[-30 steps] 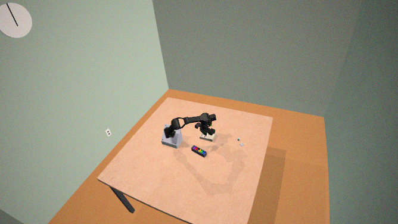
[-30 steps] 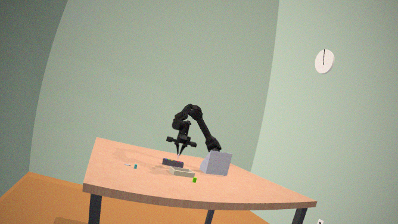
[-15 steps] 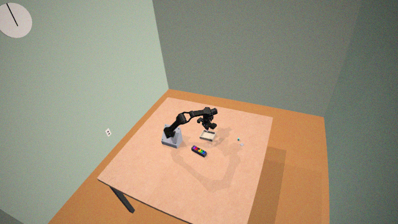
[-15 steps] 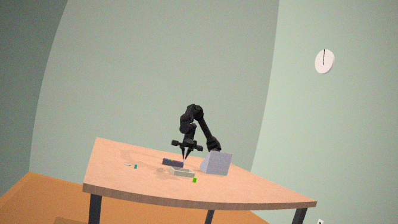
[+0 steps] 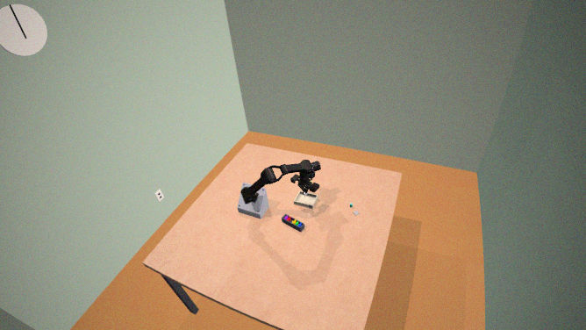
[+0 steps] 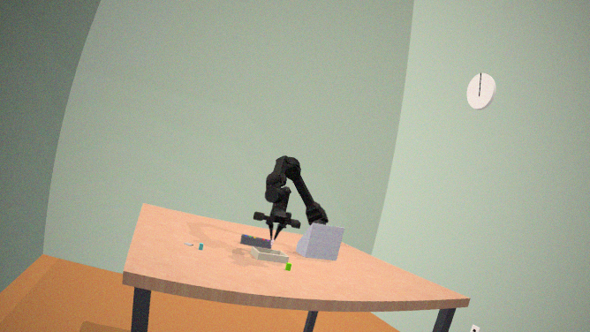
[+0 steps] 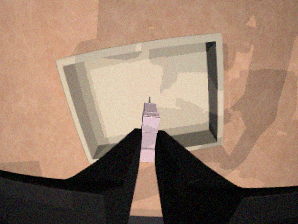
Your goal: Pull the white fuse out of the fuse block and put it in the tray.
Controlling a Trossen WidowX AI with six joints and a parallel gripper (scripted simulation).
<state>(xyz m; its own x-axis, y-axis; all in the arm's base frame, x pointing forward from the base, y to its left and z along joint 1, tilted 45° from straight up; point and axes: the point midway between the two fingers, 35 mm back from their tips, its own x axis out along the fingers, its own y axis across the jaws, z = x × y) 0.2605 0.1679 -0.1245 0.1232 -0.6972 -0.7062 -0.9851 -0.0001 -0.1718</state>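
Right now the tray is 8 cm below my gripper tip. From my gripper tip the other things lie so: green cube (5 cm behind, 15 cm to the left, 6 cm below); teal block (28 cm ahead, 8 cm to the left, 7 cm below); white fuse (1 cm below).
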